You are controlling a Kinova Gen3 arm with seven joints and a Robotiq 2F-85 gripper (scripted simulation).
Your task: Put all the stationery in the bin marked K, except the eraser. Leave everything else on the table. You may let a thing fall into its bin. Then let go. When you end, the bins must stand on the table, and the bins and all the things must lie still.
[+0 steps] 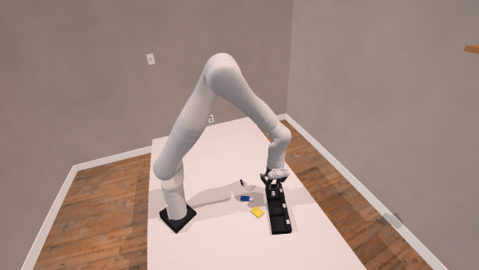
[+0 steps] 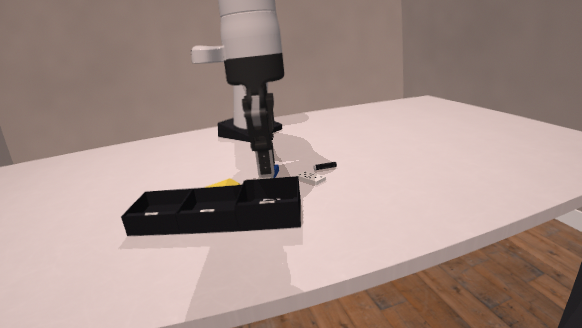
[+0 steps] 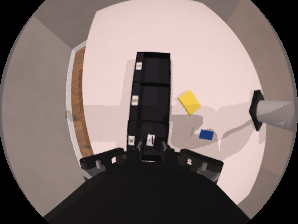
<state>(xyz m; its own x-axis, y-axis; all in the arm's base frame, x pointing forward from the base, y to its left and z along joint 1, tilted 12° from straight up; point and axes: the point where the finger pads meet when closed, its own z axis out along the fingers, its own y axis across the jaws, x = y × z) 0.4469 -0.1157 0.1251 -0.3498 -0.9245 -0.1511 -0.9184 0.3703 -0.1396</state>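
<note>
The yellow pad lies 120 mm behind my hand, 50 mm to the right of it and 80 mm below it. Also, from my hand: blue block (120 mm behind, 40 mm to the left, 70 mm below); then white domino (70 mm behind, 100 mm to the left, 80 mm below); then white-grey thing (70 mm below).
</note>
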